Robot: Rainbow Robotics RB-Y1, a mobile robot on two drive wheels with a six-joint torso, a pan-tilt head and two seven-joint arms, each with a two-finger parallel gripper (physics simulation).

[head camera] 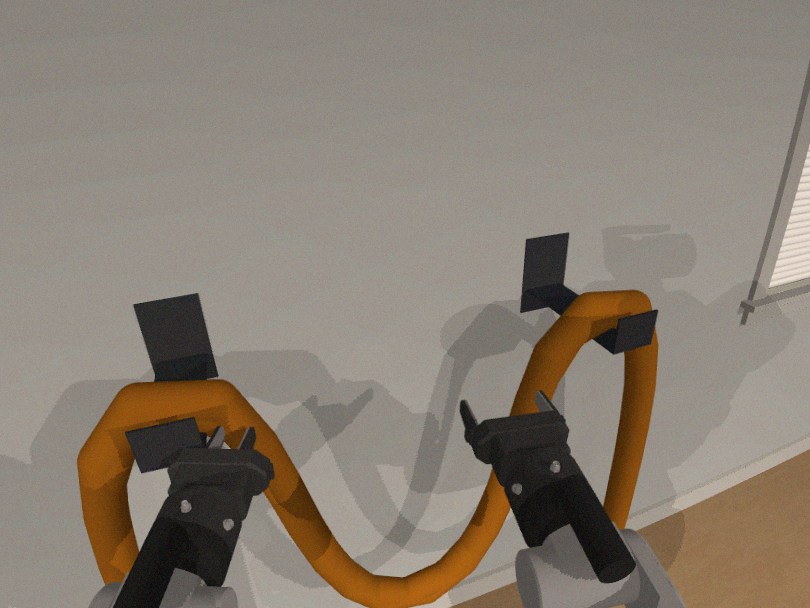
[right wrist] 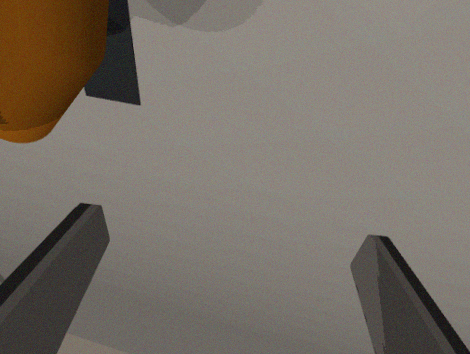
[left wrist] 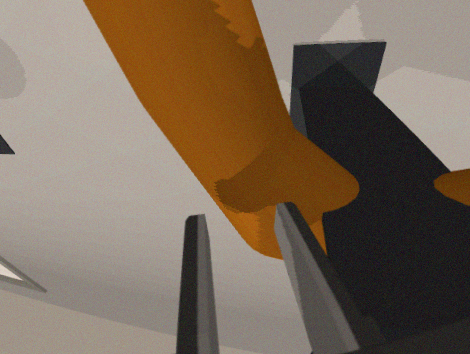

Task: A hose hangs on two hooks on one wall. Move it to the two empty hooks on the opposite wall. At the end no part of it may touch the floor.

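Frame: origin at the robot's base, x ahead, y left, z up, level; centimetres.
Seen in the pictures: left gripper, fingertip midpoint: [head camera: 236,431] [left wrist: 241,221]; right gripper, fingertip midpoint: [head camera: 501,400] [right wrist: 234,236].
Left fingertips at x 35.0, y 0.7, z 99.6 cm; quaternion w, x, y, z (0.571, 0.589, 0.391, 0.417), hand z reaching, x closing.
Observation:
Pixels of each thing's top centre, then the offset from my left fingertips to it. "spot": a spot on its surface instead. Level surfaces: height alone.
- right hook, surface spot: [right wrist: 117,70] [head camera: 538,262] spot: dx +20.6, dy -60.7, dz +6.0 cm
- window with blinds, surface spot: [head camera: 794,229] spot: dx +18.4, dy -143.8, dz +2.5 cm
- Brown floor, surface height: dz -99.5 cm
The orange hose [head camera: 392,590] [left wrist: 200,85] [right wrist: 45,50] hangs over two dark hooks on the wall, with a low loop between them. The left hook [head camera: 173,333] [left wrist: 380,240] and the right hook [head camera: 544,268] [right wrist: 117,70] have upright plates at back and front. My left gripper [head camera: 234,431] [left wrist: 241,221] is partly open and empty, beside the left hook's front plate; one finger overlaps the hose in its wrist view. My right gripper [head camera: 501,397] [right wrist: 234,236] is wide open and empty, below and left of the right hook, in front of the hose. The opposite wall does not show.
The grey wall [head camera: 392,163] stands behind the hooks and carries shadows of the arms and hose. A window with blinds [head camera: 794,229] is at the right edge. Brown floor [head camera: 739,536] shows at the lower right.

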